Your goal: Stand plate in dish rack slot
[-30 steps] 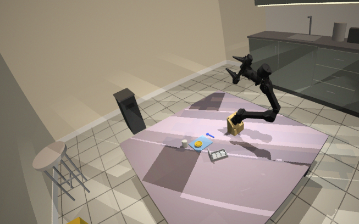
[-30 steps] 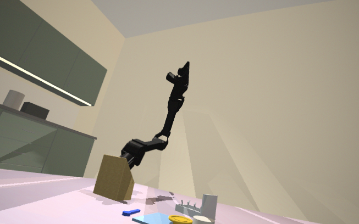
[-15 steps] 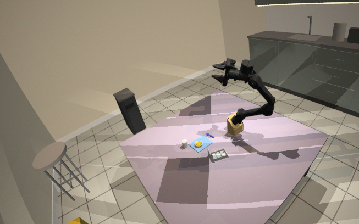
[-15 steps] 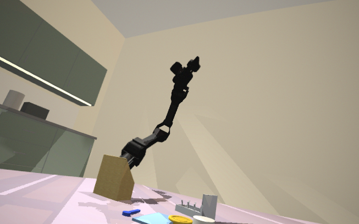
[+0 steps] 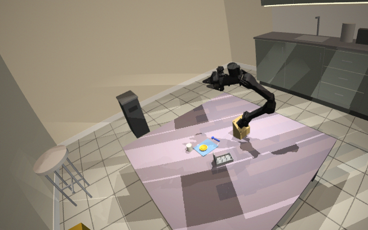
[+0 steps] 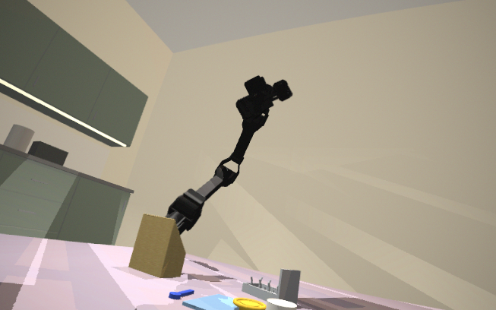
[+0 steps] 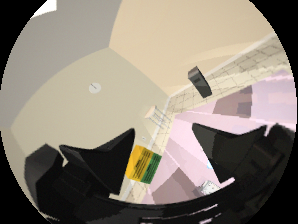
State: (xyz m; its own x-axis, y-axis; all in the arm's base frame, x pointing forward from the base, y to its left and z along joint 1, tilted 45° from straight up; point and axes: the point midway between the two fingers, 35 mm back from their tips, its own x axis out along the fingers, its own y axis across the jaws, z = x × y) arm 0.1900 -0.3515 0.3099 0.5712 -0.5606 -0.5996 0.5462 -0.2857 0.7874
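The yellow plate lies 4 cm ahead of my gripper tip, 8 cm to the right of it and 53 cm below it. Also, from my gripper tip: grey dish rack (4 cm ahead, 12 cm to the left, 52 cm below); then blue utensil (10 cm behind, 8 cm to the right, 54 cm below); then small grey cup (11 cm ahead, 16 cm to the right, 52 cm below).
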